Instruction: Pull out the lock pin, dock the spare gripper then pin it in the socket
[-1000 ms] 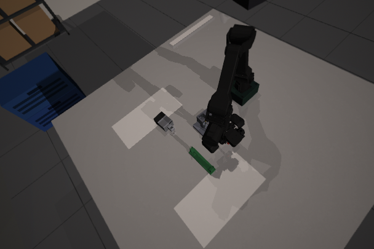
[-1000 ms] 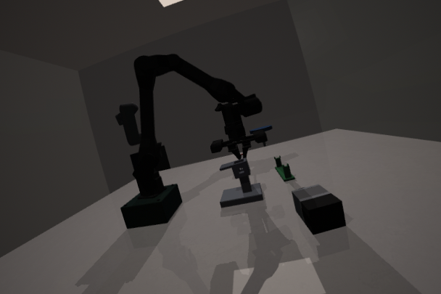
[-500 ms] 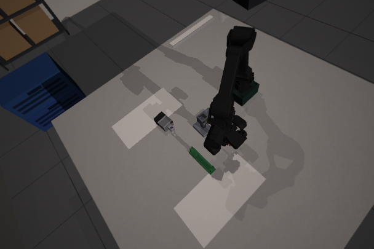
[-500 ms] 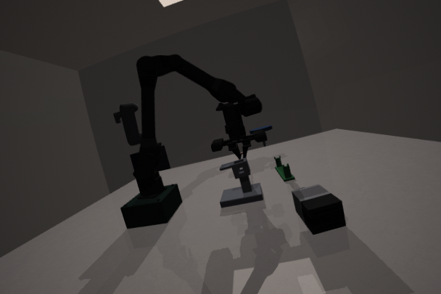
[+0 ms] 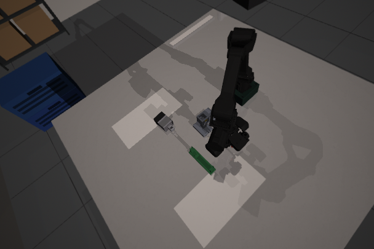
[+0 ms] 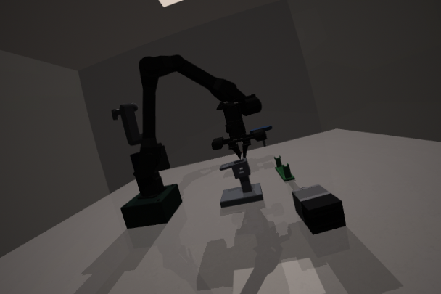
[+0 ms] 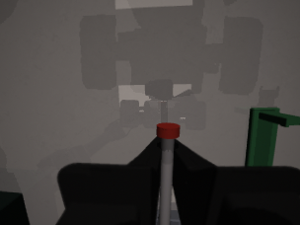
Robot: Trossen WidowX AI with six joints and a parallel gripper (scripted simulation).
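The green stand lies 130 mm ahead of my gripper tip, 30 mm to the right of it and 30 mm below it. From my gripper tip the other things lie so: spare gripper 280 mm to the right, 180 mm ahead, 30 mm below; then grey mount 160 mm to the right, 20 mm ahead.
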